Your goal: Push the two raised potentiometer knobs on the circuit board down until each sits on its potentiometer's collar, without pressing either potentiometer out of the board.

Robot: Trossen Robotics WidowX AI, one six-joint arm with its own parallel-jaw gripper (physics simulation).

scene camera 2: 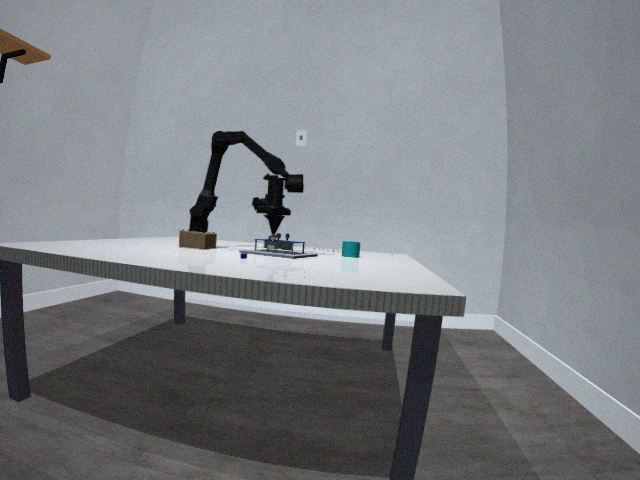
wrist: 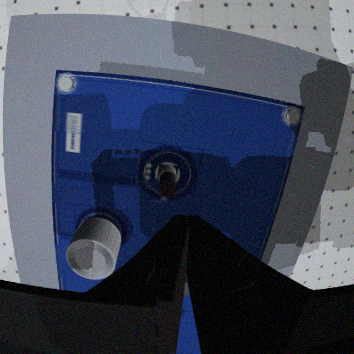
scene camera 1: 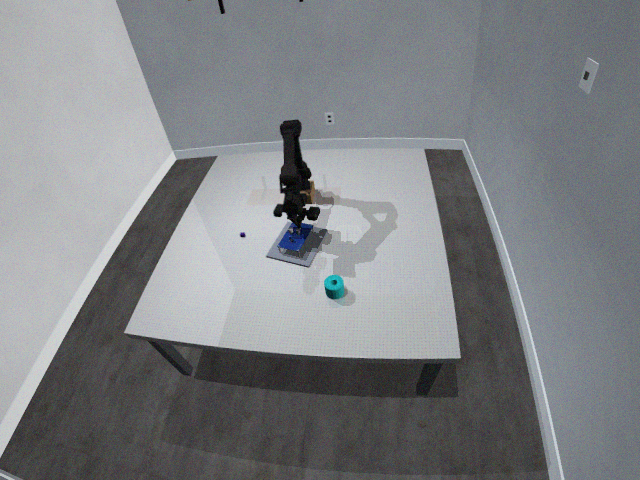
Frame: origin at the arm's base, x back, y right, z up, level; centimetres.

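Seen in the pictures: gripper, between the fingertips: (wrist: 185,226) (scene camera 1: 299,227); arm's base, origin of its link: (scene camera 2: 197,231) (scene camera 1: 303,186).
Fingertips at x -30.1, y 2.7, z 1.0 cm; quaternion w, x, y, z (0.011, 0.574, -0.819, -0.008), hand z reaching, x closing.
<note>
Pixels of each thing's top centre, then the offset from my fingertips to it. Level surfaces: height alone.
- pale ribbed knob, centre of its top: (wrist: 89,260) dx -0.4, dy +3.9, dz +0.0 cm
- dark upright shaft, centre of its top: (wrist: 166,188) dx +1.3, dy +0.2, dz -0.6 cm
- teal cylinder, centre of its top: (scene camera 1: 333,282) (scene camera 2: 351,241) dx -30.6, dy -11.4, dz -1.1 cm
- white table, height of its surface: dz -7.1 cm
- small dark-blue piece, centre of its top: (scene camera 2: 243,253) (scene camera 1: 242,233) dx +6.9, dy +27.5, dz -5.7 cm
The blue circuit board (scene camera 1: 288,244) (wrist: 225,130) stands on thin posts. A pale ribbed knob (wrist: 94,250) rises from it at lower left in the wrist view, with a space between its lower end and the board hard to judge. A dark upright shaft (wrist: 167,182) stands inside a printed ring. My gripper (scene camera 1: 298,226) (scene camera 2: 274,234) (wrist: 185,226) is shut and empty, pointing down. Its tips are at the small knobs in the second scene view, close above or touching. The other knob is hidden behind the fingers in the wrist view, so its height cannot be told.
A grey base plate (scene camera 1: 305,262) (scene camera 2: 305,255) (wrist: 30,150) lies under the board. A teal cylinder (scene camera 1: 334,287) (scene camera 2: 351,249) stands on the white table (scene camera 1: 392,320) (scene camera 2: 155,258) beyond the plate. A small dark-blue piece (scene camera 1: 242,234) (scene camera 2: 243,255) lies to one side. The arm stands on a brown block (scene camera 2: 197,239).
</note>
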